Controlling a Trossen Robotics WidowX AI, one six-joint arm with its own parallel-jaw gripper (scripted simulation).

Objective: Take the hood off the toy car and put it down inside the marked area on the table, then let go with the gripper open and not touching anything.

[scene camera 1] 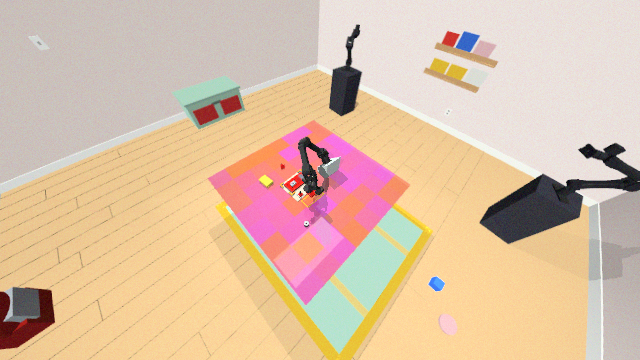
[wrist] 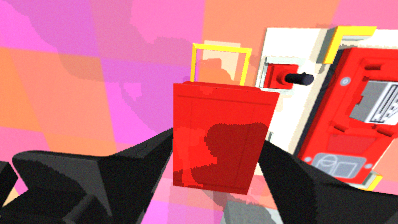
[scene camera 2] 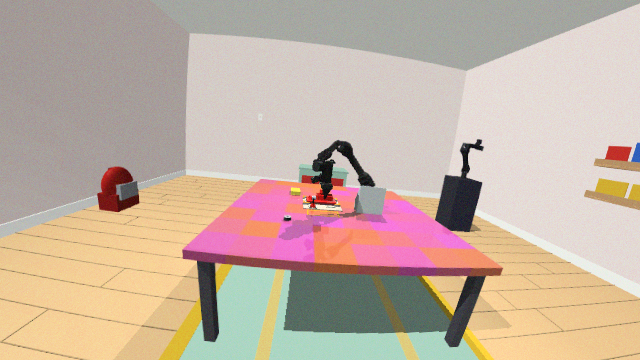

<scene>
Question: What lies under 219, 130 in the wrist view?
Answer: A red hood.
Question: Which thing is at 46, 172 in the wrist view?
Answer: My gripper.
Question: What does my gripper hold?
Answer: A red hood.
</scene>
